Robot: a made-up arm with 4 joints. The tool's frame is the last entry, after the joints.
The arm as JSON. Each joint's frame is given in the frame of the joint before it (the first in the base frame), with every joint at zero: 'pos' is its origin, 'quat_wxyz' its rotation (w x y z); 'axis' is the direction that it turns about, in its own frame. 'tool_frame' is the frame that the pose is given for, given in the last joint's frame.
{
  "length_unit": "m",
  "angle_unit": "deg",
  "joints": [
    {
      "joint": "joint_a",
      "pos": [
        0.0,
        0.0,
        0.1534
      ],
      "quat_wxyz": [
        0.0,
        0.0,
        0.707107,
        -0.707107
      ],
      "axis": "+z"
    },
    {
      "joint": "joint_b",
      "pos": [
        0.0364,
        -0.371,
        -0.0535
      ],
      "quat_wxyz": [
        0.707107,
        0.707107,
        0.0,
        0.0
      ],
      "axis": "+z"
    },
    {
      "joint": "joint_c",
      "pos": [
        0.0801,
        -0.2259,
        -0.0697
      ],
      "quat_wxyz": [
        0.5,
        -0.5,
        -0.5,
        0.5
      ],
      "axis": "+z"
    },
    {
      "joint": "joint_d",
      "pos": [
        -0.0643,
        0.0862,
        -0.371
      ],
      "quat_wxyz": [
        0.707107,
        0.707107,
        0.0,
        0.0
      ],
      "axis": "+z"
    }
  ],
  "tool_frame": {
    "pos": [
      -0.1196,
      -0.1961,
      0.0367
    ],
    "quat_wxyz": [
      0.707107,
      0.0,
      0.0,
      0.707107
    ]
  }
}
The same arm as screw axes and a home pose.
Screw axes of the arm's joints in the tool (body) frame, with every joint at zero. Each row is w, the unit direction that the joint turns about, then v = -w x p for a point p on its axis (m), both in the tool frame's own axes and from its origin. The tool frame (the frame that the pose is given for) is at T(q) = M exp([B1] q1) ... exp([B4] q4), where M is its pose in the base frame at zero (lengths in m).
B1 = (0, -1, 0, -0.2518, 0.0000, -0.6836)
B2 = (0, 0, 1, -0.4098, -0.6472, 0.0000)
B3 = (1, 0, 0, 0.0000, 0.0495, 0.1839)
B4 = (0, 0, 1, -0.1196, -0.1961, 0.0000)
M: xyz -0.6836 0.4633 0.4052 (m) rpy 0.00 0.00 0.00 (deg, as in URDF)

